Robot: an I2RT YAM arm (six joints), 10 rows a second.
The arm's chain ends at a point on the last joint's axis. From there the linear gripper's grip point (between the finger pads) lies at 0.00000 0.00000 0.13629 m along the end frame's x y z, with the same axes.
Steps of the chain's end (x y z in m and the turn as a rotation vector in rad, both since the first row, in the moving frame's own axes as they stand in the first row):
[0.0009, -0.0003, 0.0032, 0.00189, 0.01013, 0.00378]
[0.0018, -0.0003, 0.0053, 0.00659, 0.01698, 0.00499]
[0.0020, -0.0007, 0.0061, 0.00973, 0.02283, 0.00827]
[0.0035, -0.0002, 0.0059, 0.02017, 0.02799, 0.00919]
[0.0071, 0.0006, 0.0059, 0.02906, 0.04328, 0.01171]
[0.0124, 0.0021, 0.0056, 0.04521, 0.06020, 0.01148]
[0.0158, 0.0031, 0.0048, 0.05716, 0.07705, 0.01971]
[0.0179, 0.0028, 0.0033, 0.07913, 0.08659, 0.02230]
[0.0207, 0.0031, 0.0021, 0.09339, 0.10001, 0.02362]
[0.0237, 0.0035, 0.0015, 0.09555, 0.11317, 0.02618]
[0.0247, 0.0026, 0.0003, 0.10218, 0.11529, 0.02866]
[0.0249, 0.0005, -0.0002, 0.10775, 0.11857, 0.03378]
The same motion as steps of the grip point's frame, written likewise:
[0.0023, -0.0006, 0.0032, 0.00189, 0.01013, 0.00378]
[0.0041, -0.0012, 0.0053, 0.00659, 0.01698, 0.00499]
[0.0051, -0.0020, 0.0061, 0.00973, 0.02283, 0.00827]
[0.0073, -0.0029, 0.0058, 0.02017, 0.02799, 0.00919]
[0.0130, -0.0033, 0.0057, 0.02906, 0.04328, 0.01171]
[0.0206, -0.0040, 0.0052, 0.04521, 0.06020, 0.01148]
[0.0264, -0.0046, 0.0042, 0.05716, 0.07705, 0.01971]
[0.0298, -0.0078, 0.0024, 0.07913, 0.08659, 0.02230]
[0.0344, -0.0094, 0.0008, 0.09339, 0.10001, 0.02362]
[0.0392, -0.0093, 0.0000, 0.09555, 0.11317, 0.02618]
[0.0405, -0.0110, -0.0013, 0.10218, 0.11529, 0.02866]
[0.0412, -0.0138, -0.0019, 0.10775, 0.11857, 0.03378]

